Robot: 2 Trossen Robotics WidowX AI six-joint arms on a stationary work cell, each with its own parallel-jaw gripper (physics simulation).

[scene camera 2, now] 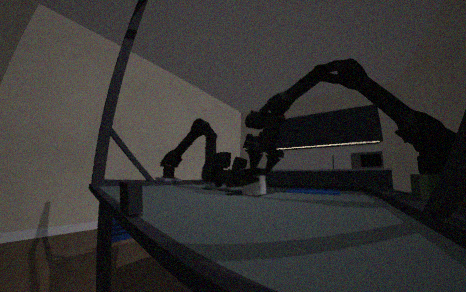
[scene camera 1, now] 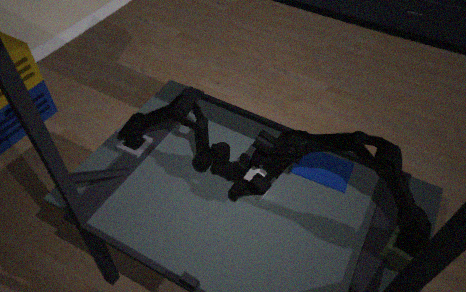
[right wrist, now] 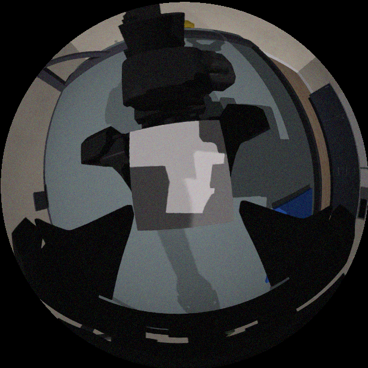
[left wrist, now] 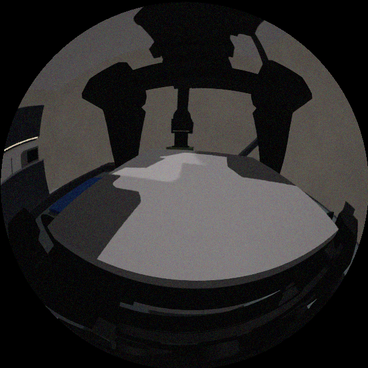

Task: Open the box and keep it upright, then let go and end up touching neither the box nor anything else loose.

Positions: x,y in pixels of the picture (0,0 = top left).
Scene:
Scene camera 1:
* my left gripper: 266,187
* my right gripper: 263,181
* flat blue panel: 322,168

